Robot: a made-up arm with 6 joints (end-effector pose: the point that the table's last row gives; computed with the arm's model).
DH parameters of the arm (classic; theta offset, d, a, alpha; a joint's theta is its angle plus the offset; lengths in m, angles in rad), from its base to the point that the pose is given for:
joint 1: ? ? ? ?
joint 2: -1.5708 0 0.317 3.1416
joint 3: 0 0 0 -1.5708
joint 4: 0 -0.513 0 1.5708
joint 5: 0 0.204 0 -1.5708
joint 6: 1.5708 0 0 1.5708
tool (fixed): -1.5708 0 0 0
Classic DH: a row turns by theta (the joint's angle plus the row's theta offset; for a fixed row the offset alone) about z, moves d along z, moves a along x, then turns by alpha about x.
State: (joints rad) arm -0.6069 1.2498 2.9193 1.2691 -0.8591 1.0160
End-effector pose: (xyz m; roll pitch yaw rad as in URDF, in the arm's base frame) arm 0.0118 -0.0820 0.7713 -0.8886 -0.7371 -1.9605
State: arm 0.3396 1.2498 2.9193 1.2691 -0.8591 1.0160
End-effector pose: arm 0.0734 -0.0384 0.7713 -0.8886 -0.7371 -1.0140
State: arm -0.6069 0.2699 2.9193 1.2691 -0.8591 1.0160
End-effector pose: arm -0.4121 0.2123 0.5563 0.3363 -0.5316 -2.7534
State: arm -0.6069 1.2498 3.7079 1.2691 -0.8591 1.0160
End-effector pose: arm -0.2153 0.0757 0.4529 0.1380 -0.6272 -2.6444
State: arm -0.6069 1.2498 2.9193 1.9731 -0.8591 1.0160
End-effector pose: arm 0.0977 0.0294 0.7720 -0.9001 -0.6697 -2.6539
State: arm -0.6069 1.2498 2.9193 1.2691 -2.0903 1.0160
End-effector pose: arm 0.0118 -0.0820 0.7713 -0.9093 0.4877 -1.8245
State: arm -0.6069 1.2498 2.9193 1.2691 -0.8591 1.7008
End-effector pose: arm 0.0118 -0.0820 0.7713 -1.5734 -0.7371 -1.9605
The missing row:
joint 1: 0 0.18 0 -1.5708
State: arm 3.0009 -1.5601 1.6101 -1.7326 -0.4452 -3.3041
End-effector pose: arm 0.8227 -0.1497 0.3700 1.8673 0.0953 -0.5818
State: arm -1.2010 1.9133 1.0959 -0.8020 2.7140 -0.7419
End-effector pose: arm 0.0639 -0.5572 -0.4009 2.5719 -1.0371 2.5666
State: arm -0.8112 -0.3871 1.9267 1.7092 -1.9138 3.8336
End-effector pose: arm -0.4035 0.4657 0.7146 -3.0423 0.3422 -2.2416
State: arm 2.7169 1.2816 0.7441 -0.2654 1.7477 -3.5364
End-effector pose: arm -0.5723 0.4748 -0.0382 -2.1852 -1.1339 2.0605
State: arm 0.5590 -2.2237 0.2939 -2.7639 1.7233 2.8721
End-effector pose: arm -0.6297 -0.1703 0.3482 0.6776 -0.7166 0.0545
